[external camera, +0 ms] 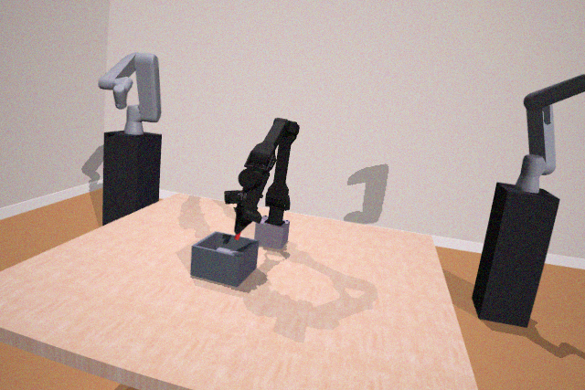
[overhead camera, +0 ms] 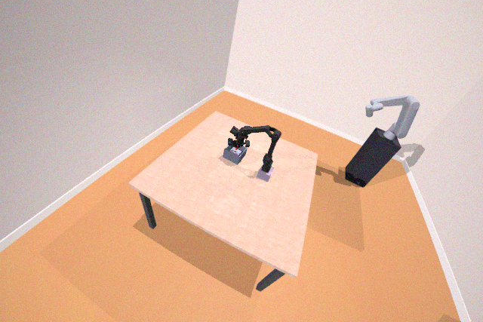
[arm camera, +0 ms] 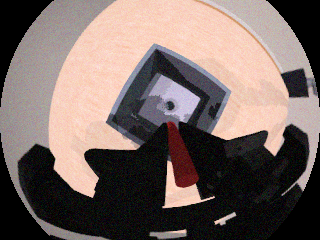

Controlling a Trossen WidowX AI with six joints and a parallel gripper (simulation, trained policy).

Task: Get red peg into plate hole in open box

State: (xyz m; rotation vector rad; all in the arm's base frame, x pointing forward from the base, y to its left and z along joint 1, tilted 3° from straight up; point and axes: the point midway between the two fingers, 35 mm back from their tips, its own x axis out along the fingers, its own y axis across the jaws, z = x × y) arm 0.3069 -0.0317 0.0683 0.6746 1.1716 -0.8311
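Now: gripper tip 10 mm short of the grey box, 20 mm to the left of it and 110 mm above it. From my gripper tip the other things lie so: red peg (10 mm behind, 10 mm to the left, 20 mm above).
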